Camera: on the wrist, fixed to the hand. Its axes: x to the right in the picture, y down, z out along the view.
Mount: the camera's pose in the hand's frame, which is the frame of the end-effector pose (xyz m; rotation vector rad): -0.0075 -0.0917 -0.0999 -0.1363 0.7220 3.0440
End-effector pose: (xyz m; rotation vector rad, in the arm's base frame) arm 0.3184 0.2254 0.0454 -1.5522 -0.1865 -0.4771
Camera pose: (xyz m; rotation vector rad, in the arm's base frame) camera 0.2563 0.1331 0.1233 -0.1821 2.3482 1.4001
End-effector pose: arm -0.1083 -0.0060 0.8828 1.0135 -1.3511 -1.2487
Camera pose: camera -0.0128 -0.0253 0.7882 -1.0062 -0.6192 1.2561
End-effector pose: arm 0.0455 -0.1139 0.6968 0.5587 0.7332 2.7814
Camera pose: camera 0.0209 -0.0807 0.5674 -0.0417 0.4042 -0.3275
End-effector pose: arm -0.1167 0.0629 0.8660 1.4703 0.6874 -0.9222
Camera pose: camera -0.1832 0.1731 0.8225 0.9242 -1.1907 1.9062
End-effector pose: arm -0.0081 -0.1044 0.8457 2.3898 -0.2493 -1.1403
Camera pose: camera 0.0604 0.0121 0.8596 0.0038 -1.9048 1.0490
